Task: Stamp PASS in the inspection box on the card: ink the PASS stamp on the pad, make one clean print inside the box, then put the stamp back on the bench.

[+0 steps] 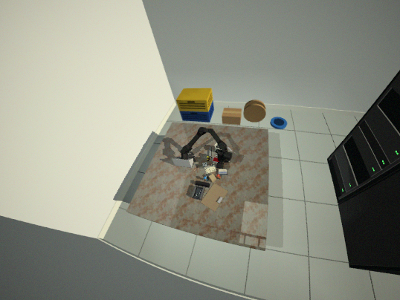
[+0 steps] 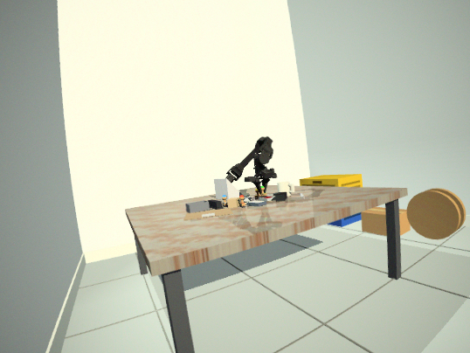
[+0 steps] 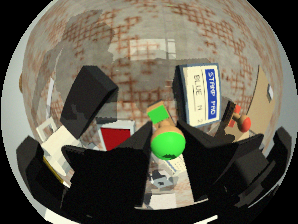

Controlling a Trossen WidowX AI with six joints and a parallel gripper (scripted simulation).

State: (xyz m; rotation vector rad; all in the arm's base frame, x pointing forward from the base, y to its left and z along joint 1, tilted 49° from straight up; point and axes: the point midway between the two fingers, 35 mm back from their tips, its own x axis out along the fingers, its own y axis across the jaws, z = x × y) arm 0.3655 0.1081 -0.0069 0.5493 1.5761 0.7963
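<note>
My gripper tip is 70 mm past the ink pad, 60 mm to the right of it and 50 mm above it. From my gripper tip the other things lie so: stamp with red knob: 130 mm to the right, 30 mm below; black box: 120 mm to the left, 40 mm below; white mug: 210 mm to the left, 80 mm behind, 20 mm below.
</note>
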